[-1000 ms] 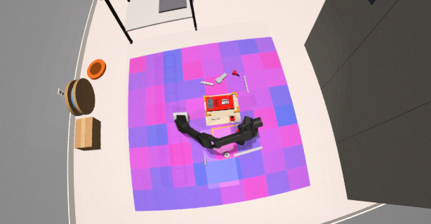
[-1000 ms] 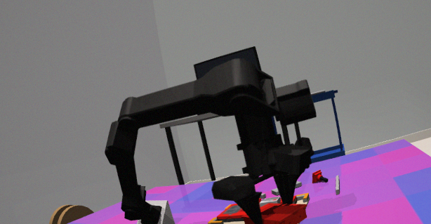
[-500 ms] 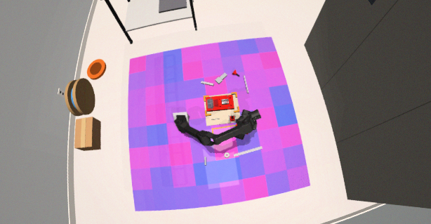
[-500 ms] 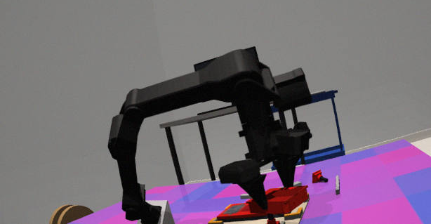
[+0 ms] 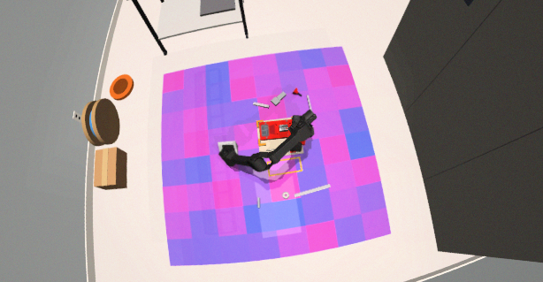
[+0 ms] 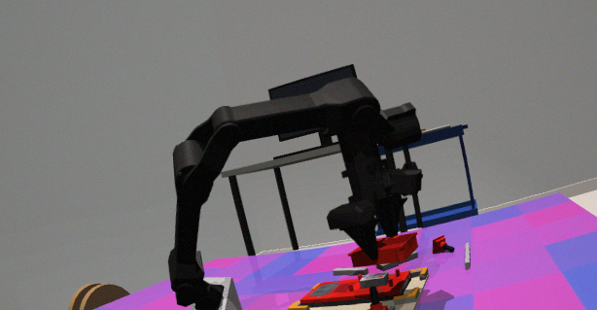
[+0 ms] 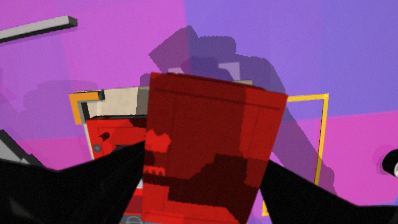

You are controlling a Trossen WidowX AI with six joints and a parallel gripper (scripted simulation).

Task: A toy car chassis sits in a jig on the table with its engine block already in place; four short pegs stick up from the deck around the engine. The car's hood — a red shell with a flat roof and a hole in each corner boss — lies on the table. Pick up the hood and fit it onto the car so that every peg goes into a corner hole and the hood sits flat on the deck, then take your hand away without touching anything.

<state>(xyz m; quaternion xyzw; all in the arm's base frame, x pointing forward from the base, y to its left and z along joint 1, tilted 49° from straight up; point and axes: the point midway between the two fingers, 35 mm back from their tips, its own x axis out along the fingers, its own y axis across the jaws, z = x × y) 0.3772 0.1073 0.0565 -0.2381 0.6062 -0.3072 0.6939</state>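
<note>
Now: the beige jig plate 100 mm below my gripper tip, 90 mm behind it and 60 mm to the left of it. The rest, counted from my gripper tip: red hood (10 mm above); wheel (300 mm to the right, 110 mm below, 70 mm behind).
</note>
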